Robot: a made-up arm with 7 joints.
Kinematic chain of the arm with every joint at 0, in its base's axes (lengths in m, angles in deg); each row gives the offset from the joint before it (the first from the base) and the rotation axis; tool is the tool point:
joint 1: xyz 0 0 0 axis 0 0.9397 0.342
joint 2: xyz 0 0 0 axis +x
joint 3: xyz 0 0 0 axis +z
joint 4: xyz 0.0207 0 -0.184 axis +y
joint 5: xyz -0.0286 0 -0.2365 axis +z
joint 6: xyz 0 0 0 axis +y
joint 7: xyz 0 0 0 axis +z
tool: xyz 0 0 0
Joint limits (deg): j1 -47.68..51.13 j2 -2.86..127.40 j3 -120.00..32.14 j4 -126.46..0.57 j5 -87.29..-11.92 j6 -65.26..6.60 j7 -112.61..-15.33
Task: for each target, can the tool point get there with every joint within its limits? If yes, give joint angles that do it. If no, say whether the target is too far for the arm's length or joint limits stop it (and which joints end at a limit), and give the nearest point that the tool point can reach.
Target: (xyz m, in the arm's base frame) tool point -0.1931 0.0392 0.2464
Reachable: no: joint limits stop it (at a limit: joint 1, joint 2, joint 3) | nearest point 0.0022 0.0556 0.3310 | short by 0.213 m
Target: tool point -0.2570 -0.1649 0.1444
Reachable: no: joint limits stop it (at a limit: joint 1, joint 3, joint 4) | nearest point -0.1691 -0.1597 -0.0474 | short by 0.211 m
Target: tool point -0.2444 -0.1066 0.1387
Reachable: no: joint limits stop it (at a limit: joint 1, joint 3, joint 4) | nearest point -0.2096 -0.0949 -0.0586 | short by 0.201 m
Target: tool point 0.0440 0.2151 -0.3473
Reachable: yes | joints 3.11 52.23 -65.06 -41.42 -70.12 -50.12 -93.77
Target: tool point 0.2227 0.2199 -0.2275
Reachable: yes | joints -14.21 67.34 -47.64 -61.61 -78.49 -12.81 -62.71
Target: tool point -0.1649 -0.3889 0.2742
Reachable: no: too far | nearest point -0.0778 -0.2445 0.0083 | short by 0.315 m
